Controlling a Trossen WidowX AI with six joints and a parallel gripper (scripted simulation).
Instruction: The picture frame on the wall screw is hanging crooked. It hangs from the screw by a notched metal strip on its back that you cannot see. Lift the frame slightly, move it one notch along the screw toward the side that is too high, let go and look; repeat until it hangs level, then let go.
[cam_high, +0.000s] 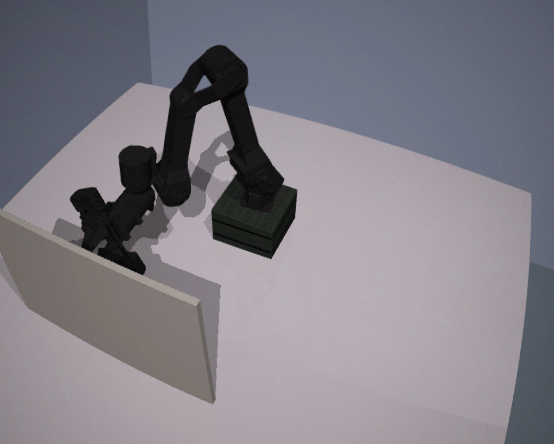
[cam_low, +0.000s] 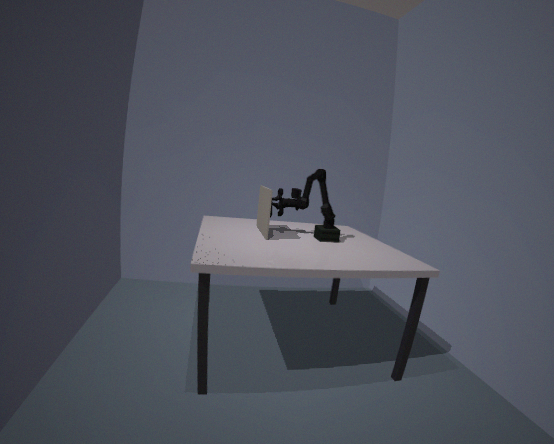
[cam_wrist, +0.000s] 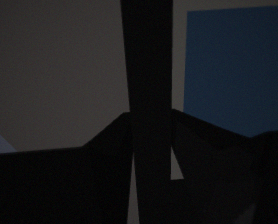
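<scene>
Right now my gripper tip is 50 mm above the picture frame, 20 mm to the right of it and 10 mm short of it. From my gripper tip the other things lie so: wall panel (60 mm below, 20 mm to the left, 20 mm ahead).
</scene>
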